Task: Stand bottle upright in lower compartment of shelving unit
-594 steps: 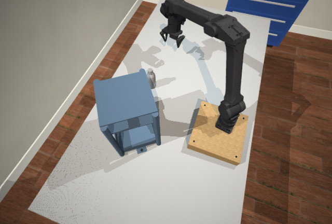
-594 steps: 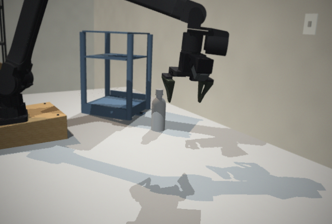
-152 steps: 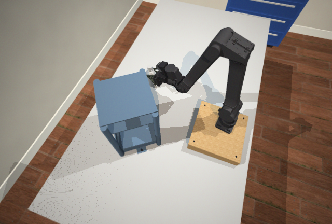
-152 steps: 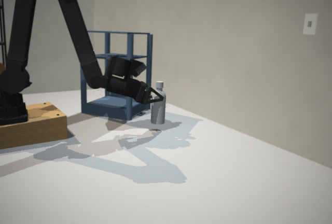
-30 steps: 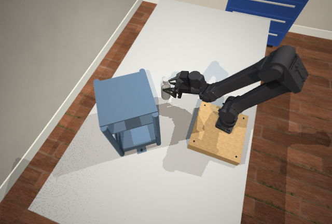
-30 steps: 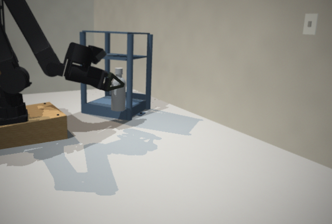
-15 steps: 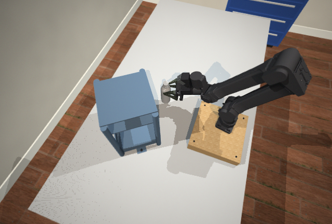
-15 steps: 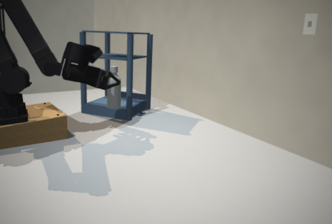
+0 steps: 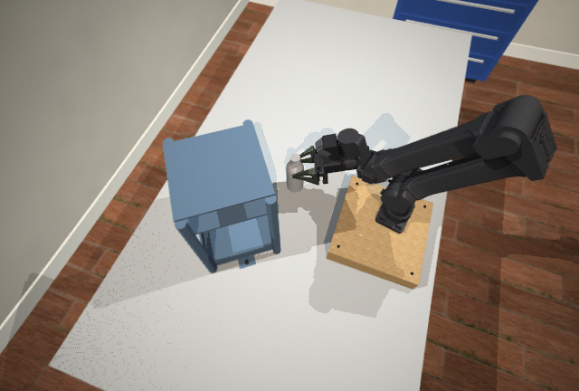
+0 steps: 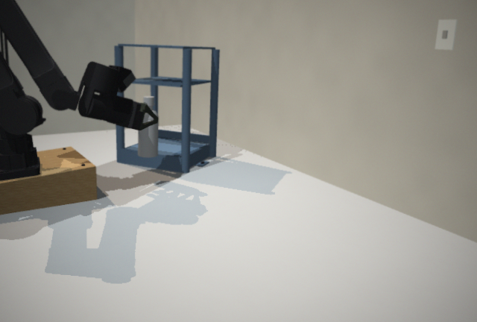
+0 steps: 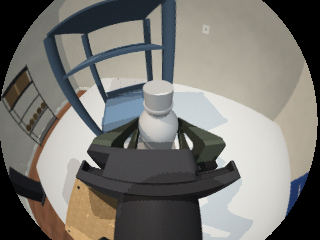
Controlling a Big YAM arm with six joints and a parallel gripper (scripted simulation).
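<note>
The blue shelving unit is 19 cm to the left of my hand, 11 cm ahead of it and 1 cm above it. From my hand the other things lie so: grey bottle (right at my hand).
</note>
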